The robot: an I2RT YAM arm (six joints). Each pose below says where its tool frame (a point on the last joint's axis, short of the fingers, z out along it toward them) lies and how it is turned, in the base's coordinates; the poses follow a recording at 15 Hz.
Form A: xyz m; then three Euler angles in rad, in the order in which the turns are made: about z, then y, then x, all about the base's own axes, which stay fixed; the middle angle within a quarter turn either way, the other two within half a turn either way.
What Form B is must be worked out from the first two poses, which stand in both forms.
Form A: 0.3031 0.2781 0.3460 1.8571 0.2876 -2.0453
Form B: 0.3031 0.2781 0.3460 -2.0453 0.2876 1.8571
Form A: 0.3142 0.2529 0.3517 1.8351 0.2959 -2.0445
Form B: 0.3142 0.2529 0.3517 -2.0445 0.2959 1.8351
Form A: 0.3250 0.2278 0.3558 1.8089 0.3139 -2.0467
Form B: 0.3250 0.2278 0.3558 -2.0467 0.3139 1.8089
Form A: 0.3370 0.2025 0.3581 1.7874 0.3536 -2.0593
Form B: 0.3370 0.2025 0.3581 -2.0593 0.3536 1.7874
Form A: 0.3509 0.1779 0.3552 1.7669 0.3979 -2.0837
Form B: 0.3509 0.1779 0.3552 -2.0837 0.3979 1.7669
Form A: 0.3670 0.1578 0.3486 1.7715 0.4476 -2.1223
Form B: 0.3670 0.1578 0.3486 -2.1223 0.4476 1.7715
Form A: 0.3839 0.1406 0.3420 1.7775 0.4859 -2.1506
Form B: 0.3839 0.1406 0.3420 -2.1506 0.4859 1.7775
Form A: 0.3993 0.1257 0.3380 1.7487 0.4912 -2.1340
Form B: 0.3993 0.1257 0.3380 -2.1340 0.4912 1.7487
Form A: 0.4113 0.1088 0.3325 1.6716 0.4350 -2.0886
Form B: 0.4113 0.1088 0.3325 -2.0886 0.4350 1.6716
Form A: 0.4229 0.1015 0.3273 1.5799 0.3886 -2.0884
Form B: 0.4229 0.1015 0.3273 -2.0884 0.3886 1.5799
